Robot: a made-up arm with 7 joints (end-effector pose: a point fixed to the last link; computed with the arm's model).
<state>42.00 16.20 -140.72 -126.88 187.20 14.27 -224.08</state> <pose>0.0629 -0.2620 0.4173 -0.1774 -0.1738 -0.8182 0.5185</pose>
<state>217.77 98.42 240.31 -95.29 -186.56 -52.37 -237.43</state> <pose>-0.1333 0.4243 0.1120 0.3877 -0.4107 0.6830 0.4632</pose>
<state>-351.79 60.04 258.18 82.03 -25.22 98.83 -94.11</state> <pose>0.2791 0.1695 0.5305 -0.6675 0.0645 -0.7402 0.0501</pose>
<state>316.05 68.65 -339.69 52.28 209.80 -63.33 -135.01</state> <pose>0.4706 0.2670 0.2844 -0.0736 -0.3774 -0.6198 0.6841</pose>
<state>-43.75 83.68 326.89 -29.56 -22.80 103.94 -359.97</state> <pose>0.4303 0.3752 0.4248 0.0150 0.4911 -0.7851 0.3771</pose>
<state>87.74 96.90 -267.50 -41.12 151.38 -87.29 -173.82</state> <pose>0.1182 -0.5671 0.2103 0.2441 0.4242 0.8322 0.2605</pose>
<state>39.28 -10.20 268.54 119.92 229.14 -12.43 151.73</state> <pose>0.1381 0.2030 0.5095 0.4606 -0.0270 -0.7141 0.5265</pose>
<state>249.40 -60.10 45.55 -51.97 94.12 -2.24 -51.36</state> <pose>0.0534 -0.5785 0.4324 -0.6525 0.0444 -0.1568 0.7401</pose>
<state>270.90 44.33 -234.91 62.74 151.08 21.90 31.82</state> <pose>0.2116 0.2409 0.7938 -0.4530 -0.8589 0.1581 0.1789</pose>
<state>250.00 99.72 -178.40 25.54 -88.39 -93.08 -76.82</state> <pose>-0.2629 0.5174 0.3064 0.0359 0.6813 0.3184 0.6582</pose>
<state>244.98 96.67 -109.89 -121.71 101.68 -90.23 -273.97</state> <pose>0.0999 0.3191 0.2656 0.6672 -0.6962 0.0638 0.2572</pose>
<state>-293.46 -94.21 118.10 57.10 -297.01 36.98 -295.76</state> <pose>-0.3900 0.3633 0.1115 0.0655 0.2451 0.3580 0.8986</pose>
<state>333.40 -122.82 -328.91 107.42 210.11 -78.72 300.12</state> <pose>-0.1794 -0.2711 0.3217 0.5767 -0.5212 -0.4415 0.4481</pose>
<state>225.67 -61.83 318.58 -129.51 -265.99 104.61 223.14</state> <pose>0.2861 -0.0383 0.3498 0.9096 0.2411 -0.1862 0.2824</pose>
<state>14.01 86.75 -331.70 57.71 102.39 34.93 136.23</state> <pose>0.4763 -0.2933 0.1496 -0.6099 0.0018 0.2887 0.7381</pose>
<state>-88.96 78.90 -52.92 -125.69 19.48 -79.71 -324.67</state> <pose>0.1354 0.1381 0.4463 -0.6075 0.2442 -0.1366 0.7434</pose>
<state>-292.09 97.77 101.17 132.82 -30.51 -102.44 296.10</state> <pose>-0.0855 -0.3202 0.3557 -0.3139 0.7941 0.4895 0.1771</pose>
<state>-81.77 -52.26 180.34 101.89 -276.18 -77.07 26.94</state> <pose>0.0112 -0.4064 0.3086 0.5220 -0.3840 -0.7296 0.2187</pose>
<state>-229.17 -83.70 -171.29 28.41 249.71 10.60 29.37</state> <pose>0.4230 0.4799 0.2398 -0.2385 -0.5264 0.8041 0.1398</pose>
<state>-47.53 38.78 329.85 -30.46 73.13 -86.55 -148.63</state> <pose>0.1800 0.1496 0.8339 0.2358 0.7959 0.1563 0.5352</pose>
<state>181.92 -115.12 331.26 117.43 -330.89 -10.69 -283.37</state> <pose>0.3081 -0.1267 0.4288 -0.8249 -0.4911 -0.1265 0.2495</pose>
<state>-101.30 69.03 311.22 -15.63 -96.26 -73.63 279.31</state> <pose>-0.0059 0.5823 0.5094 0.3594 -0.2862 0.0229 0.8879</pose>
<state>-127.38 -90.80 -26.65 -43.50 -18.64 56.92 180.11</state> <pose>0.4159 -0.4296 0.1656 -0.6934 0.2050 0.3924 0.5685</pose>
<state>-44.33 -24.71 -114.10 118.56 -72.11 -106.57 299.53</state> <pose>-0.2294 0.0521 0.5546 0.0261 -0.9285 0.3385 0.1505</pose>
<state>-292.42 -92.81 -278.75 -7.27 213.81 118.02 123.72</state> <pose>-0.1488 0.5363 0.2949 -0.2778 -0.7926 0.0517 0.5403</pose>
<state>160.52 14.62 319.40 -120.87 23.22 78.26 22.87</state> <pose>0.0126 0.2159 0.6281 0.2799 -0.8798 0.3838 0.0180</pose>
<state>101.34 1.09 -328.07 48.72 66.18 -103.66 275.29</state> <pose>-0.0744 -0.1487 0.8300 0.6270 -0.4190 -0.6298 0.1863</pose>
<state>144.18 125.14 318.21 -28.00 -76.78 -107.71 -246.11</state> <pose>-0.4580 -0.1542 0.0257 0.5683 0.2149 -0.3513 0.7124</pose>
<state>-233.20 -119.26 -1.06 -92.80 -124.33 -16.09 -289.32</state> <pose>0.0641 0.1578 -0.1276 -0.0871 0.2138 -0.0385 0.9722</pose>
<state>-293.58 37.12 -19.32 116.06 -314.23 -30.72 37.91</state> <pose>0.2283 -0.2886 0.3583 0.4129 -0.2804 -0.8298 0.2497</pose>
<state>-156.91 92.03 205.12 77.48 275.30 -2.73 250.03</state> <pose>-0.4496 0.0557 0.5559 0.0880 0.9587 0.1857 0.1969</pose>
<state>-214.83 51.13 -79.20 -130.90 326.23 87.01 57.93</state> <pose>-0.2495 0.0944 0.5195 -0.2556 0.9358 -0.2188 0.1057</pose>
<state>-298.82 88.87 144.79 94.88 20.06 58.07 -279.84</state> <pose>0.0110 -0.3104 0.5476 0.8735 -0.0138 0.2546 0.4148</pose>
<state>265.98 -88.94 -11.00 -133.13 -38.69 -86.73 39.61</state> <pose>0.1016 -0.1542 0.1887 0.8541 0.2559 -0.3600 0.2748</pose>
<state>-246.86 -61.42 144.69 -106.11 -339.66 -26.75 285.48</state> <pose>0.1782 0.0451 0.6266 -0.4496 -0.6684 -0.5176 0.2885</pose>
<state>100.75 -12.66 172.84 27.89 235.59 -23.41 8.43</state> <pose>0.0544 0.2821 0.8755 0.1182 -0.8705 0.3885 0.2781</pose>
